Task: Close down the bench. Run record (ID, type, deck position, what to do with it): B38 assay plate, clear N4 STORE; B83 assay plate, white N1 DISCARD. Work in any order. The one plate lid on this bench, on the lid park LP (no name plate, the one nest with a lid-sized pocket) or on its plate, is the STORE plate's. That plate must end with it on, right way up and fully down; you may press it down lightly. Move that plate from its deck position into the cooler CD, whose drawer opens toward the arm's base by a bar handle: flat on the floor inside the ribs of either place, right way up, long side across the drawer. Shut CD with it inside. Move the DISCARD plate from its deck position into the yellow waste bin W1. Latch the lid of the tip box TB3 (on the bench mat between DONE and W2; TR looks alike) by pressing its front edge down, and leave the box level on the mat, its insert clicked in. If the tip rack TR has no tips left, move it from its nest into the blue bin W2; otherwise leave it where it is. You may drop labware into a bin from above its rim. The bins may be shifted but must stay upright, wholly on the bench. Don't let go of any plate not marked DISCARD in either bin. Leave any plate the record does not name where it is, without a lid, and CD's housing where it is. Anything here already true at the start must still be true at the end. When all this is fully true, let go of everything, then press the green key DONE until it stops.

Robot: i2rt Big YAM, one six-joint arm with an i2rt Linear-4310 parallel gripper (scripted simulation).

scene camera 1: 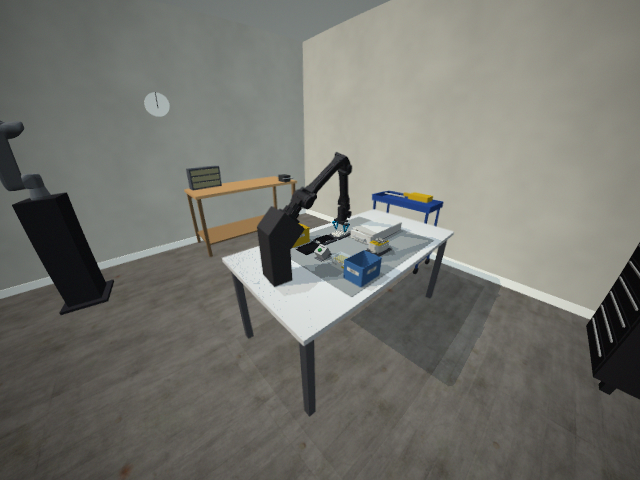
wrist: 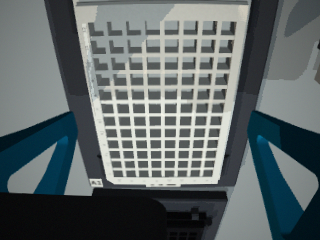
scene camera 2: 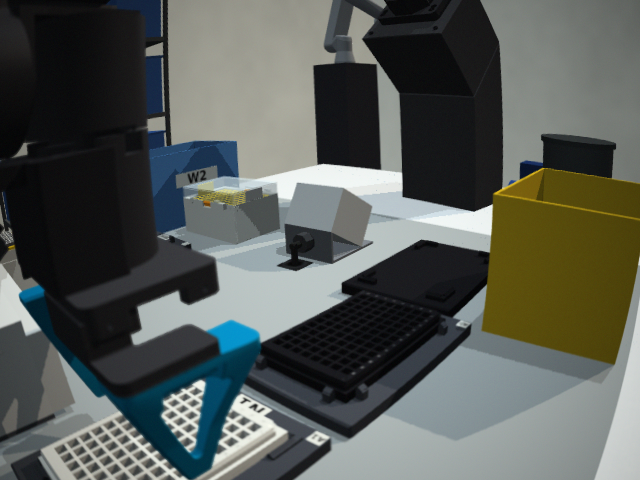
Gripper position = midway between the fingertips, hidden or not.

I see my gripper (scene camera 2: 145, 429), a yellow bin W1 (scene camera 2: 556, 278), a black plate (scene camera 2: 394, 329) and a white plate (wrist: 147, 139).
My gripper is seen too in the wrist view (wrist: 162, 120). The wrist view misses the yellow bin W1: it is out of frame.
